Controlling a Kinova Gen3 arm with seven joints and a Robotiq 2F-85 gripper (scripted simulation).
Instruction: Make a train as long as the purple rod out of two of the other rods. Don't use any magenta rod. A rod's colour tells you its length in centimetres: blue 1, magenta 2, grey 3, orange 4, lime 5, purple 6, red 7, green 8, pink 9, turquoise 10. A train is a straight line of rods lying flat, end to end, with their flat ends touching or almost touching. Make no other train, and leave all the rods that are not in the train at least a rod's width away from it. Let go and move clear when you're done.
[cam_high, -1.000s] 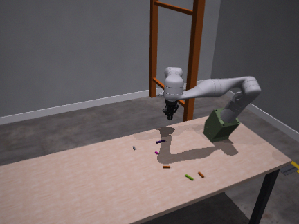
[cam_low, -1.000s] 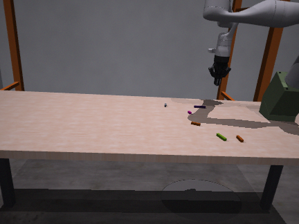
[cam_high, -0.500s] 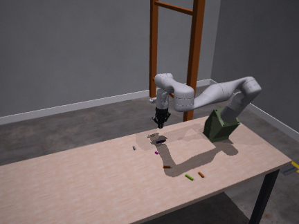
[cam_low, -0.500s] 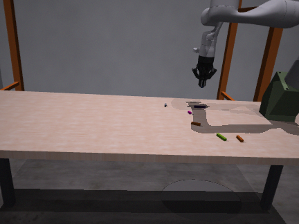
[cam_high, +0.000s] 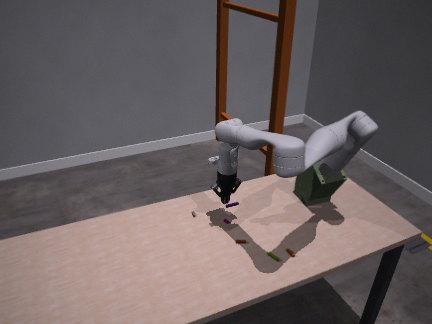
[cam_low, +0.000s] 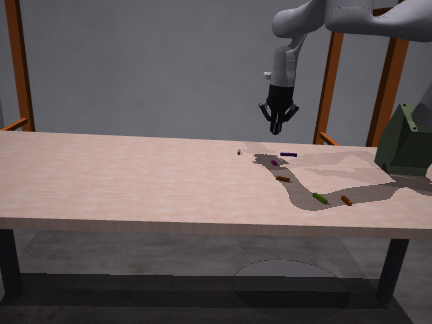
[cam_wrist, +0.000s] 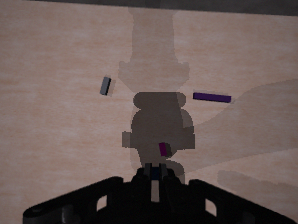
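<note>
The magenta rod lies 1 cm behind my hand, 1 cm to the right of it and 12 cm below it. Also, from my hand: purple rod: 9 cm behind, 10 cm to the right, 12 cm below; blue rod: 2 cm below; grey rod: 9 cm ahead, 11 cm to the right, 12 cm below.
</note>
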